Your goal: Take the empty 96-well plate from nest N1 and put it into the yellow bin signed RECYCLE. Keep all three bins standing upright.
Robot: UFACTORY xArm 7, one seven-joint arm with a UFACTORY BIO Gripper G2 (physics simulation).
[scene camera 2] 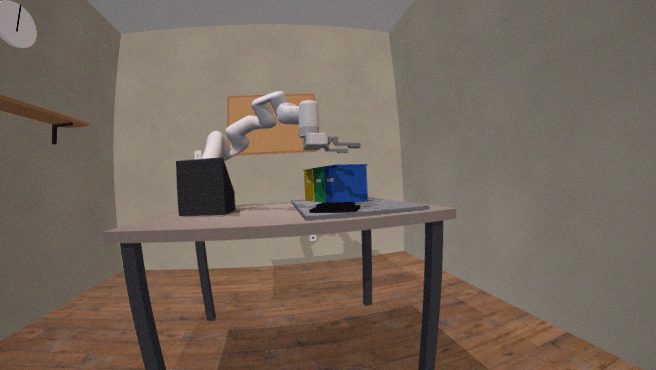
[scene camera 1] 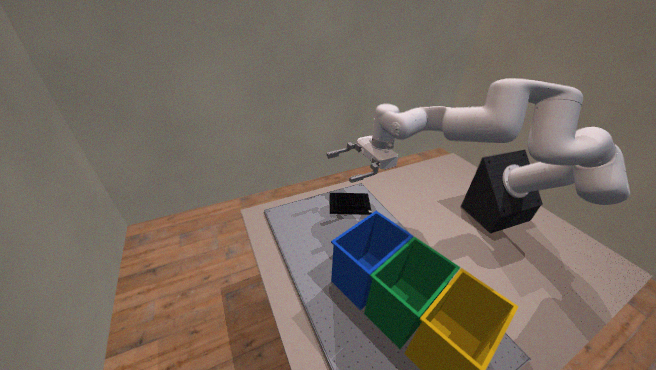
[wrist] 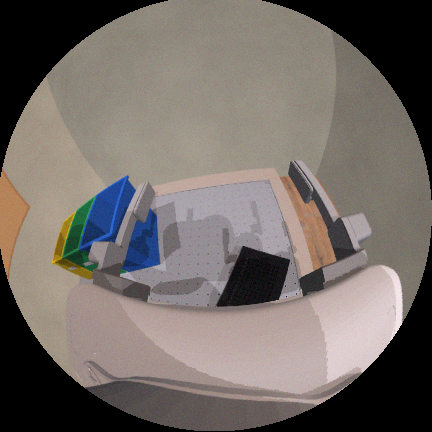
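Seen in the pictures: hand, tool point: (scene camera 2: 347,148) (scene camera 1: 343,165) (wrist: 218,188); arm's base, link origin: (scene camera 2: 205,177) (scene camera 1: 515,181).
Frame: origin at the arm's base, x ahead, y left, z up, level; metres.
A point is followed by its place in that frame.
Observation:
The black 96-well plate (scene camera 1: 350,203) @(x 0.594, y -0.167, z -0.129 m) (scene camera 2: 335,207) @(x 0.584, y -0.235, z -0.139 m) (wrist: 257,277) @(x 0.604, y -0.193, z -0.129 m) lies in its nest at the far end of the grey perforated board (scene camera 1: 287,225) @(x 0.851, y -0.132, z -0.154 m) (scene camera 2: 400,206) @(x 0.828, y -0.192, z -0.154 m) (wrist: 195,260) @(x 0.634, y -0.045, z -0.154 m). My gripper (scene camera 1: 345,167) @(x 0.647, y -0.136, z 0.074 m) (scene camera 2: 351,148) @(x 0.647, y -0.136, z 0.074 m) (wrist: 222,191) @(x 0.647, y -0.136, z 0.074 m) is open and empty, its fingers level and well above the board near the plate. The yellow bin (scene camera 1: 467,320) @(x 0.461, y 0.353, z -0.114 m) (scene camera 2: 309,192) @(x 0.465, y 0.338, z -0.106 m) (wrist: 62,245) @(x 0.509, y 0.431, z -0.004 m) stands upright at the near end of the bin row in scene camera 1. Its sign cannot be read. The plate's lower edge is hidden by the gripper body in the wrist view.
The green bin (scene camera 1: 392,315) @(x 0.667, y 0.313, z -0.052 m) (scene camera 2: 319,192) @(x 0.524, y 0.221, z -0.104 m) (wrist: 80,232) @(x 0.591, y 0.324, z -0.020 m) and the blue bin (scene camera 1: 347,272) @(x 0.733, y 0.181, z -0.046 m) (scene camera 2: 350,182) @(x 0.673, y 0.087, z -0.059 m) (wrist: 142,252) @(x 0.610, y 0.057, z -0.077 m) stand upright beside the yellow one, in a row. The blue bin is nearest the plate. The black robot base (scene camera 1: 500,200) @(x 0.098, y 0.046, z -0.037 m) (scene camera 2: 202,187) @(x 0.025, y -0.085, z -0.046 m) stands on the table (scene camera 1: 425,185) @(x 0.189, y -0.247, z -0.167 m) (scene camera 2: 270,222) @(x 0.374, y -0.329, z -0.167 m).

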